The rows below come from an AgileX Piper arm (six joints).
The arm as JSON. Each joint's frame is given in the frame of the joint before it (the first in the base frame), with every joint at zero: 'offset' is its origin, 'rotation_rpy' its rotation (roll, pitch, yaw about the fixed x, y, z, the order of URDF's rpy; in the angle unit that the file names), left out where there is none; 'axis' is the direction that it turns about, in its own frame. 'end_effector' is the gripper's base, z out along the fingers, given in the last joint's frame.
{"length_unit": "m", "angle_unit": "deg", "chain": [
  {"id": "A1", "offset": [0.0, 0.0, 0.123], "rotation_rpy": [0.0, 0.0, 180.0], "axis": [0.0, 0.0, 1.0]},
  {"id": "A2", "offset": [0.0, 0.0, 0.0], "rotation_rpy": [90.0, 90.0, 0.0], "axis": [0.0, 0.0, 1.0]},
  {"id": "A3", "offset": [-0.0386, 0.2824, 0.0], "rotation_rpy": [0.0, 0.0, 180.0], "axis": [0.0, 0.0, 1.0]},
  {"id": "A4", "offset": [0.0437, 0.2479, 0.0], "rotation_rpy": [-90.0, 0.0, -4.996], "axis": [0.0, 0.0, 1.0]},
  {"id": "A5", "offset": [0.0, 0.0, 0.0], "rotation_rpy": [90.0, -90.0, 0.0], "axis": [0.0, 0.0, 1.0]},
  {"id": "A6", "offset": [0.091, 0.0, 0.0], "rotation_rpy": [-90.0, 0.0, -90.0], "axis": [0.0, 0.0, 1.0]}
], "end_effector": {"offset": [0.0, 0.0, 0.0], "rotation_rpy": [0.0, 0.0, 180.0]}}
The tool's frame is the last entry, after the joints.
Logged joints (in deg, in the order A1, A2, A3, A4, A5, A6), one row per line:
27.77, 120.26, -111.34, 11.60, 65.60, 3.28
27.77, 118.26, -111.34, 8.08, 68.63, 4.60
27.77, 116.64, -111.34, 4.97, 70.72, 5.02
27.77, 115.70, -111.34, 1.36, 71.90, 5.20
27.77, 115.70, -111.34, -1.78, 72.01, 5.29
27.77, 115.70, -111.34, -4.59, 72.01, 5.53
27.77, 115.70, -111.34, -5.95, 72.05, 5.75
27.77, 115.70, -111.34, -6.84, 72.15, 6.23
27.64, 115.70, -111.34, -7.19, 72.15, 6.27
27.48, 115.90, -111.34, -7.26, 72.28, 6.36
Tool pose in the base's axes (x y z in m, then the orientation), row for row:
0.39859, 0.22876, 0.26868, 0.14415, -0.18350, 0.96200, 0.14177
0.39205, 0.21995, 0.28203, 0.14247, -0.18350, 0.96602, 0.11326
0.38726, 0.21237, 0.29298, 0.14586, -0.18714, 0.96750, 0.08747
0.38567, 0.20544, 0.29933, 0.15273, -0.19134, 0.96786, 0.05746
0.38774, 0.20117, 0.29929, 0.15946, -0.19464, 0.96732, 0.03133
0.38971, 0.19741, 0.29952, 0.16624, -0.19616, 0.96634, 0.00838
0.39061, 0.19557, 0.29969, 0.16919, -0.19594, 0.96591, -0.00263
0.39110, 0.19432, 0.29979, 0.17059, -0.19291, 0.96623, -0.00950
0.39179, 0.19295, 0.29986, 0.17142, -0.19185, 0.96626, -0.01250
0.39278, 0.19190, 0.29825, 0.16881, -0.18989, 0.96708, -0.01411
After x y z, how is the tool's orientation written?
As a quaternion, w x y z.
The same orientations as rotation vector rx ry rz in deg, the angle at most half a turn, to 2 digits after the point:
-30.30, 158.87, 23.41
-30.33, 159.69, 18.72
-30.88, 159.63, 14.43
-31.45, 159.08, 9.44
-31.87, 158.39, 5.13
-32.00, 157.64, 1.37
-31.91, 157.31, -0.43
-31.39, 157.25, -1.55
-31.21, 157.18, -2.03
-30.93, 157.54, -2.30

